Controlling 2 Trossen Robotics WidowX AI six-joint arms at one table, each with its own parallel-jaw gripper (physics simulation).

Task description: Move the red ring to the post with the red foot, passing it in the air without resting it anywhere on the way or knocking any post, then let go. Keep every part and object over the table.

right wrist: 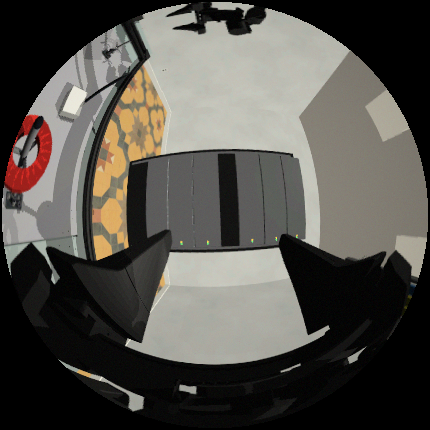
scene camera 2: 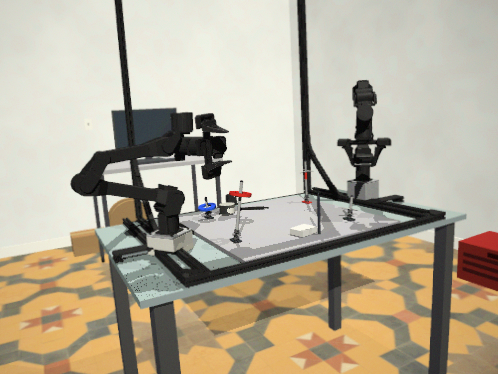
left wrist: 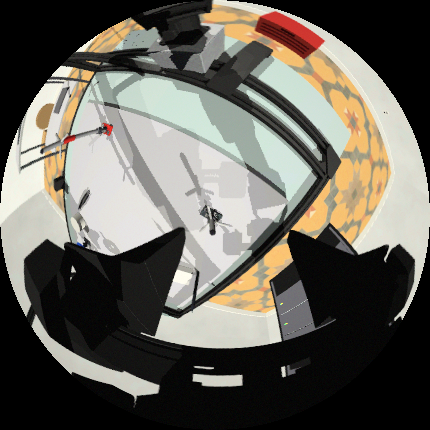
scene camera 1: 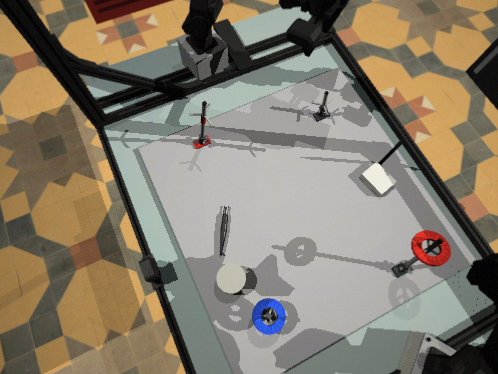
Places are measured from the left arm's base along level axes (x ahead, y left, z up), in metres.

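Where they show: left gripper, fingertip midpoint: (scene camera 2: 363, 165) (left wrist: 239, 234) (scene camera 1: 316, 44); right gripper, fingertip midpoint: (right wrist: 228, 238) (scene camera 2: 229, 147); left arm's base, origin of the base link: (scene camera 2: 362, 180) (left wrist: 184, 34) (scene camera 1: 202, 42); right arm's base, origin of the base link: (scene camera 2: 169, 231) (scene camera 1: 441, 370).
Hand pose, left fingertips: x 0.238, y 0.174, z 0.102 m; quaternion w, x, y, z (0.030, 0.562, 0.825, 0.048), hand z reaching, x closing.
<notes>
Each offset is from my left fingertips to the top centre of the thing. "pt": to the spot under its first point.
The red ring @(0.496 m ahead, 0.102 m right, 0.027 m down) (scene camera 1: 418, 248) (scene camera 2: 235, 195) (right wrist: 46, 155) sits high around a tall grey post @(pt 0.513 m ahead, 0.111 m right, 0.125 m down) (scene camera 1: 411, 263) (scene camera 2: 238, 216) with a dark foot, at the right in scene camera 1. The post with the red foot @(pt 0.017 m back, 0.321 m right, 0.177 m down) (scene camera 1: 202, 143) (scene camera 2: 306, 202) (left wrist: 108, 129) stands upright at the upper left in scene camera 1 and bears no ring. My right gripper (scene camera 2: 229, 146) (right wrist: 228, 238) is open and empty, above and left of the red ring in scene camera 2. My left gripper (scene camera 2: 364, 150) (left wrist: 239, 234) is open and empty, raised in front of its own base, apart from the posts.
A blue ring @(0.422 m ahead, 0.429 m right, 0.131 m down) (scene camera 1: 257, 320) (scene camera 2: 201, 207) is around a low post. A short grey post @(pt 0.085 m ahead, 0.001 m right, 0.138 m down) (scene camera 1: 324, 104) (scene camera 2: 351, 207) (left wrist: 212, 220) stands bare. A white block @(0.320 m ahead, 0.005 m right, 0.167 m down) (scene camera 1: 377, 179) (right wrist: 73, 101) lies by a thin black rod @(0.290 m ahead, 0.037 m left, 0.047 m down) (scene camera 1: 390, 153) (scene camera 2: 319, 212). A white cylinder @(0.312 m ahead, 0.451 m right, 0.152 m down) (scene camera 1: 231, 278) stands near a slender dark object @(0.207 m ahead, 0.400 m right, 0.176 m down) (scene camera 1: 224, 230).
</notes>
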